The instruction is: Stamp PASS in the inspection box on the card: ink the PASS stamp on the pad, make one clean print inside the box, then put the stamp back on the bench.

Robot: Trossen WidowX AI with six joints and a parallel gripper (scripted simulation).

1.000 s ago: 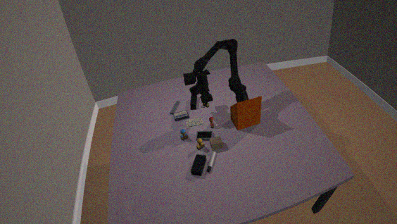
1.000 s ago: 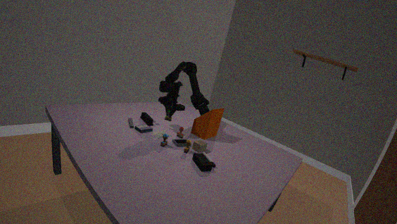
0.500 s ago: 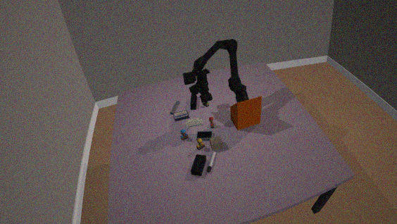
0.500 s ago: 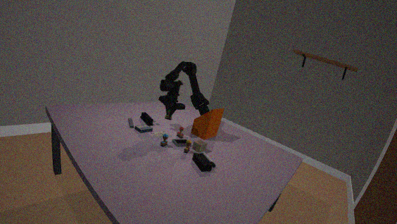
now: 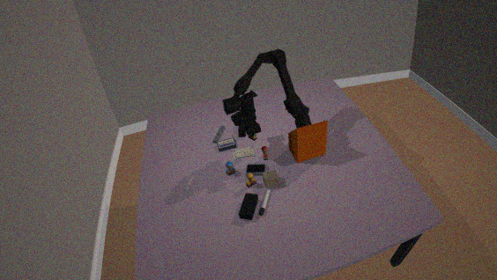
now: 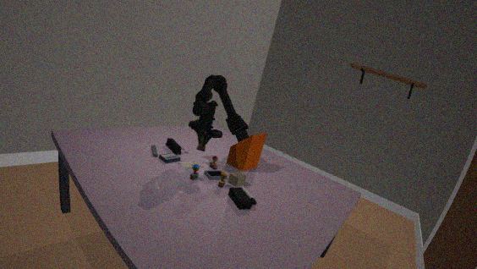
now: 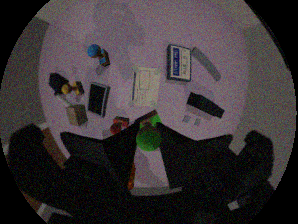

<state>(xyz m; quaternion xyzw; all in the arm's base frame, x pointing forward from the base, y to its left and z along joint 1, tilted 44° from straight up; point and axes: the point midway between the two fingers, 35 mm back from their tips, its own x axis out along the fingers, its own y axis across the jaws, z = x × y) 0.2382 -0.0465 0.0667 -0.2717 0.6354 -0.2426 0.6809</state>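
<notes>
The dark ink pad is 150 mm to the left of my gripper tip, 90 mm below it and 20 mm ahead of it. The rest, counted from my gripper tip: red-knobbed stamp: 70 mm to the left, 70 mm below, 40 mm behind; then pale card: 100 mm below, 60 mm ahead, 10 mm to the left; then green-knobbed stamp: right at my gripper tip.
</notes>
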